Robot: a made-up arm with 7 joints.
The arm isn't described. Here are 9 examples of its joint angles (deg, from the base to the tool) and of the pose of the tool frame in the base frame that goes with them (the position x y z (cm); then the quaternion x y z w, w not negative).
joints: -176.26 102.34 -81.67 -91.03 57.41 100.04 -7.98
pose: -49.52 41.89 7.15 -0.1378 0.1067 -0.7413 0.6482
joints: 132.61 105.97 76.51 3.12 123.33 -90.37 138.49
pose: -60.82 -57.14 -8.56 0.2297 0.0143 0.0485 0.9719
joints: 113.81 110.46 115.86 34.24 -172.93 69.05 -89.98
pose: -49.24 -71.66 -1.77 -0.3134 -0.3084 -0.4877 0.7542
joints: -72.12 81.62 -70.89 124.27 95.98 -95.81 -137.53
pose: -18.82 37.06 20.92 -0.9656 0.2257 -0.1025 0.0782
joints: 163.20 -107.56 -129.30 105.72 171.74 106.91 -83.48
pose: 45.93 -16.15 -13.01 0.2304 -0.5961 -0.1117 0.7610
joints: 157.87 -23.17 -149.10 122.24 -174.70 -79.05 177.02
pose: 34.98 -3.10 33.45 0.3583 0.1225 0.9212 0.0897
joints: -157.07 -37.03 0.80 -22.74 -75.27 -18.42 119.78
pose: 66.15 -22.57 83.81 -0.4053 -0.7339 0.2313 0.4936
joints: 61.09 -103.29 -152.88 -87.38 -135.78 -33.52 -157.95
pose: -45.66 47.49 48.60 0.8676 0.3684 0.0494 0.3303
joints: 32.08 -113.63 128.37 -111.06 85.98 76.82 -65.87
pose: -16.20 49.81 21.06 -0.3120 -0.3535 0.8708 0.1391
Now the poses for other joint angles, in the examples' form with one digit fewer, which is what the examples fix.
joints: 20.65 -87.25 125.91 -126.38 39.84 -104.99 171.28
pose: -16.1 25.3 39.7 -0.278 0.687 0.645 0.184
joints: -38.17 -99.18 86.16 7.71 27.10 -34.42 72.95
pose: -71.6 -60.5 6.4 -0.053 0.735 0.119 0.665
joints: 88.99 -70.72 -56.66 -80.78 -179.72 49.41 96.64
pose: -39.1 55.7 17.4 -0.138 0.418 0.294 0.848
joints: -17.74 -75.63 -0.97 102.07 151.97 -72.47 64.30
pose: -24.7 -6.8 66.9 -0.048 -0.664 0.561 0.491
